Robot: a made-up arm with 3 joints.
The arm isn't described. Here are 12 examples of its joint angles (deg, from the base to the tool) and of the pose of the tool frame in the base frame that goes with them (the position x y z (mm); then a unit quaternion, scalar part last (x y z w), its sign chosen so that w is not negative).
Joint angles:
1: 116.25 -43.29 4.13
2: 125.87 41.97 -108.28
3: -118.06 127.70 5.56
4: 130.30 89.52 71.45
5: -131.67 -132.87 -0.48
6: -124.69 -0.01 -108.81
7: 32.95 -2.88 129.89
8: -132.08 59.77 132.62
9: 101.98 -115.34 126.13
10: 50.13 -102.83 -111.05
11: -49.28 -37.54 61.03
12: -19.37 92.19 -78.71
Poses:
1: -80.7 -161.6 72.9 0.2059 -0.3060 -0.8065 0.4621
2: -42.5 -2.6 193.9 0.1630 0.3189 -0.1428 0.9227
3: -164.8 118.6 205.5 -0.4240 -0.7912 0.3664 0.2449
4: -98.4 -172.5 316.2 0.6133 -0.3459 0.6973 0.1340
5: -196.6 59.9 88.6 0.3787 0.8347 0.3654 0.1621
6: 27.7 51.5 124.0 -0.0001 0.0000 -0.8930 0.4501
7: 1.2 -220.1 112.3 0.0167 0.0188 -0.9885 0.1491
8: -19.7 138.9 331.8 0.3357 -0.3682 -0.0041 0.8670
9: 128.9 -157.0 -70.9 -0.8263 -0.1768 0.4884 0.2180
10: 79.7 33.9 35.6 0.1278 -0.7712 0.3162 0.5376
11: 188.4 103.2 25.5 0.1838 0.2641 -0.0969 0.9418
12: 41.3 57.4 199.5 -0.6260 0.3566 0.5237 0.4546
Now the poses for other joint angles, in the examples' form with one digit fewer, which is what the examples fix.
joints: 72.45 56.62 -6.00
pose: 53 -160 185 -0.367 0.300 -0.482 0.736
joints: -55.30 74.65 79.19
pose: 118 148 318 -0.235 -0.559 -0.165 0.778
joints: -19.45 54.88 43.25
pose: 205 32 241 -0.394 -0.240 -0.183 0.868
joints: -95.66 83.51 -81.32
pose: -36 51 200 -0.661 -0.083 0.746 0.020
